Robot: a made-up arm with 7 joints.
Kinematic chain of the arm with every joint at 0, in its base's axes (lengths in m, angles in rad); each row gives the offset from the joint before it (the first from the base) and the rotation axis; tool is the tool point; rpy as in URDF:
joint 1: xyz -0.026 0.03 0.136 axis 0 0.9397 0.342
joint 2: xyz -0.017 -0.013 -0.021 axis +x
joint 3: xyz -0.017 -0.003 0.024 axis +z
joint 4: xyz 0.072 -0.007 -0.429 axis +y
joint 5: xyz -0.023 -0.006 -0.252 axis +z
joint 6: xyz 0 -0.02 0.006 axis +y
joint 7: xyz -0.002 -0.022 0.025 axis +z
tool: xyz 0.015 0.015 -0.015 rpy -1.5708 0 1.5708
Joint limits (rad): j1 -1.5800..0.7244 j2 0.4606..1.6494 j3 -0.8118..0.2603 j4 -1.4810..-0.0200 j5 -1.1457..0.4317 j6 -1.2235..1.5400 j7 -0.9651..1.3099
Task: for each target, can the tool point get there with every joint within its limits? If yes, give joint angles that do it. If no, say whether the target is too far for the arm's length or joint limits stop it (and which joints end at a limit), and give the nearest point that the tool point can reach.
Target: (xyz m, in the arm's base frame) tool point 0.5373 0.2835 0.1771
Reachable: yes | joints -1.1169 0.9372 -0.0210 -0.8664 -0.5048 0.1368 -0.3151
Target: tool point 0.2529 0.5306 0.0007
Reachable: yes | joints -0.1039 1.3405 0.0874 -0.9765 0.2430 0.6153 -0.2272
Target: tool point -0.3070 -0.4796 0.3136
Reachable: no: joint limits stop it (at a limit: joint 1, joint 2, joint 4, joint 5, joint 7) | nearest point 0.4225 -0.2281 0.2608 | short by 0.773 m
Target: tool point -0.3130 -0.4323 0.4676
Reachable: no: joint limits stop it (at a limit: joint 1, joint 2, joint 4, joint 5, joint 7) | nearest point 0.4141 -0.1777 0.3371 | short by 0.781 m
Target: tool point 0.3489 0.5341 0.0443
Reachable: yes | joints -0.7113 1.2714 -0.1985 -0.5427 -0.8503 0.6533 1.1286
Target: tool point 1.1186 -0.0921 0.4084
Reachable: no: too far | nearest point 0.6512 -0.0244 0.2553 | short by 0.497 m
